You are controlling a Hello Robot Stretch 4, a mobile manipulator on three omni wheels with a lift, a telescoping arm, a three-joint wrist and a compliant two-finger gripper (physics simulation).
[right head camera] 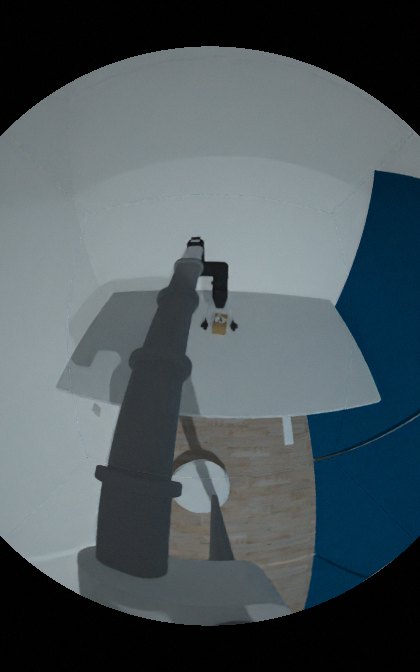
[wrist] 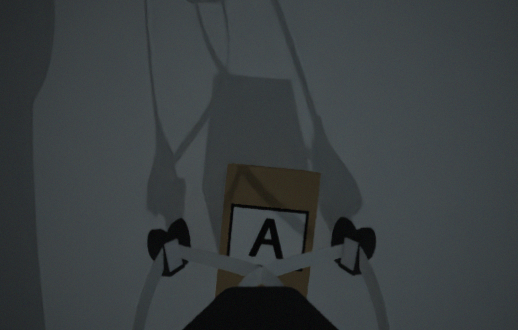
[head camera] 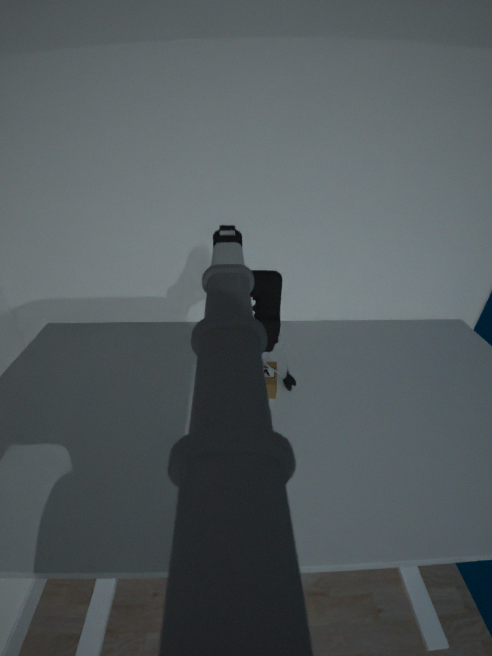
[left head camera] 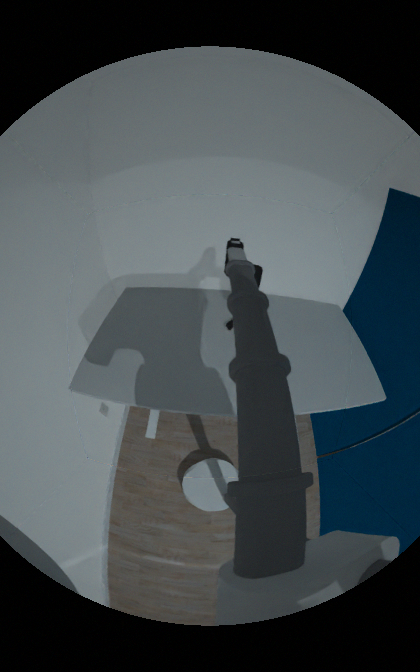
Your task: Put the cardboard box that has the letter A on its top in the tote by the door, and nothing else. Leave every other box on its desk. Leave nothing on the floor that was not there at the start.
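Places are measured from the robot's base along level axes (x ahead, y left, z up), in centimetres.
Pixels of known places: gripper, fingertip midpoint: [wrist: 262, 237].
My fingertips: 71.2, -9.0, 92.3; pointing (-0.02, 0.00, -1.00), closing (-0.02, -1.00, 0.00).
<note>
Behind a point stands the place of what it marks, as x, y, z.
The cardboard box with the letter A on its top [head camera: 271, 389] {67.7, -10.4, 95.6} [right head camera: 219, 329] [wrist: 272, 190] {75.5, -9.7, 97.3} stands on the grey desk [head camera: 381, 450] {50.8, -33.0, 92.3} [left head camera: 320, 350] [right head camera: 280, 365]. My gripper [right head camera: 219, 325] [wrist: 262, 237] {71.2, -9.0, 92.3} is open and points down over the box. In the wrist view its two fingertips are left and right of the box, with a gap on each side; the near end of the box is hidden by the gripper body. In the head camera view my arm hides part of the box, and in the left head view it hides the box. The tote does not show.
My telescoping arm [head camera: 227, 402] {27.3, 0.2, 133.9} [left head camera: 265, 400] [right head camera: 150, 390] reaches over the desk. A wall [head camera: 344, 185] {108.0, -34.8, 137.6} stands behind the desk. A white round object [left head camera: 207, 485] [right head camera: 202, 487] is on the wooden floor [left head camera: 150, 525] [right head camera: 265, 500] before the desk. A blue surface [left head camera: 370, 350] [right head camera: 365, 340] is at the right.
</note>
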